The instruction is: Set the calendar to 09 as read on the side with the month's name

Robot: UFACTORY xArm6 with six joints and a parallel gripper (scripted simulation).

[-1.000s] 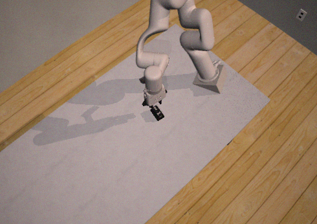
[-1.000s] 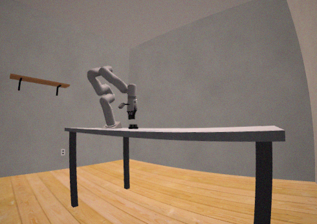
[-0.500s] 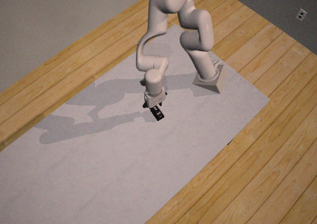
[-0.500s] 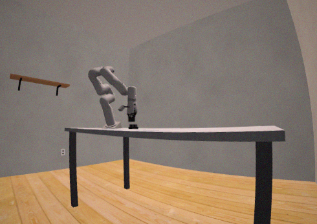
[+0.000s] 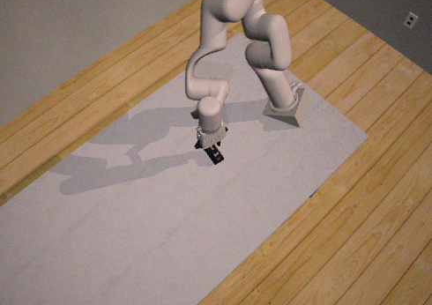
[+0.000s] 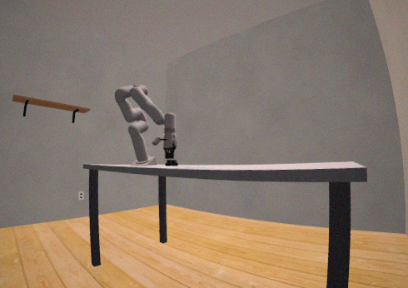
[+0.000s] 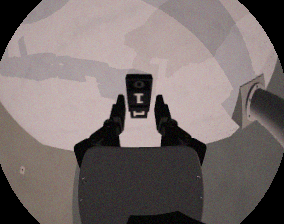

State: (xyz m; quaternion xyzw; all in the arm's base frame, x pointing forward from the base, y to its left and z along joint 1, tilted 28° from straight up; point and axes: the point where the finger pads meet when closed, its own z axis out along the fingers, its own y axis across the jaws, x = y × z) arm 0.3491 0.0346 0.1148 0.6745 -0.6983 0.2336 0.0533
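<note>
Now: hand 40 mm above the black date cube. Round my hand: black cube 30 mm to the left, 40 mm below.
</note>
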